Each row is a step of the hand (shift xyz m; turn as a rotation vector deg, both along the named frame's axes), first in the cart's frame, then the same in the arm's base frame.
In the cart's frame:
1: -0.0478 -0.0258 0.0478 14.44 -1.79 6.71
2: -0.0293 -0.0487 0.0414 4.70 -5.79 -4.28
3: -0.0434 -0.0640 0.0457 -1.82 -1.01 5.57
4: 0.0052 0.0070 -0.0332 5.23 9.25 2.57
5: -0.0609 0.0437 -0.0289 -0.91 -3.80 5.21
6: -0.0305 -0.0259 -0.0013 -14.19 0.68 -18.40
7: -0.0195 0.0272 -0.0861 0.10 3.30 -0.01
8: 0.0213 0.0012 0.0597 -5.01 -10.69 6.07
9: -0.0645 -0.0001 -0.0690 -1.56 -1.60 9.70
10: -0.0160 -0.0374 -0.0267 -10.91 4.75 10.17
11: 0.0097 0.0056 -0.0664 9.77 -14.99 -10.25
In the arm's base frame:
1: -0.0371 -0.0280 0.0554 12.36 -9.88 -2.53
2: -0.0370 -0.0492 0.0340 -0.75 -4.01 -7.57
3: -0.0551 -0.0585 0.0402 -0.30 -3.00 5.12
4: -0.0021 0.0206 -0.0274 9.90 4.13 2.12
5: -0.0327 0.0704 0.0209 -1.21 -5.33 3.54
6: -0.0384 -0.0090 0.0070 -16.28 14.88 -7.34
7: -0.0263 0.0721 -0.0513 1.87 2.56 0.92
8: 0.0353 -0.0370 0.0375 -7.92 -9.75 4.30
9: -0.0713 0.0577 -0.0225 0.82 -5.66 8.14
10: -0.0409 -0.0102 -0.0243 -2.92 2.35 15.20
11: -0.0093 0.0349 -0.0568 -3.56 -9.96 -17.70

